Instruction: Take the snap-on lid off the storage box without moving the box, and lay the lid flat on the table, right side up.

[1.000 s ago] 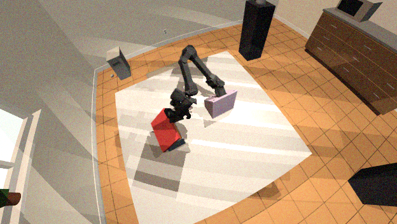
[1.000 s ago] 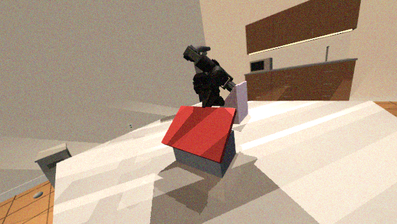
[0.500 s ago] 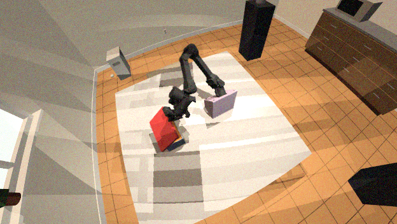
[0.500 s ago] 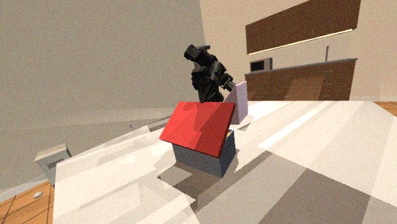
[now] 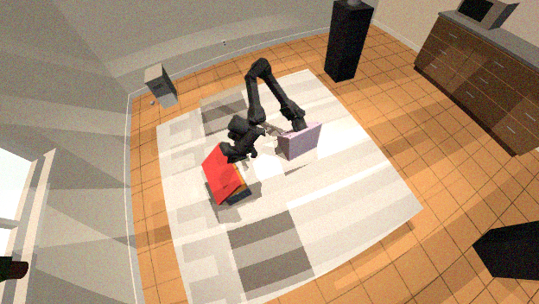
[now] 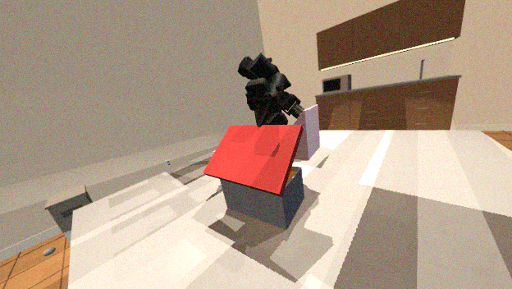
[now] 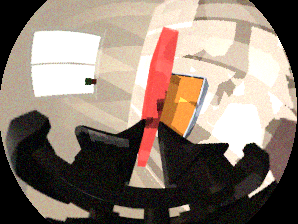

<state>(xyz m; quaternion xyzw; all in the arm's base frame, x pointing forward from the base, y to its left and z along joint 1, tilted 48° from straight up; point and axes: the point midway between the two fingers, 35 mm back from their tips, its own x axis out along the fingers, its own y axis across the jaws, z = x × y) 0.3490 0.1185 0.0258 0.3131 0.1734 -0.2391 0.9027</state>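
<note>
Right now the red lid is 7 cm ahead of my gripper tip, 5 cm below it and 1 cm to the left of it. Also, from my gripper tip: storage box (17 cm below, 4 cm ahead).
</note>
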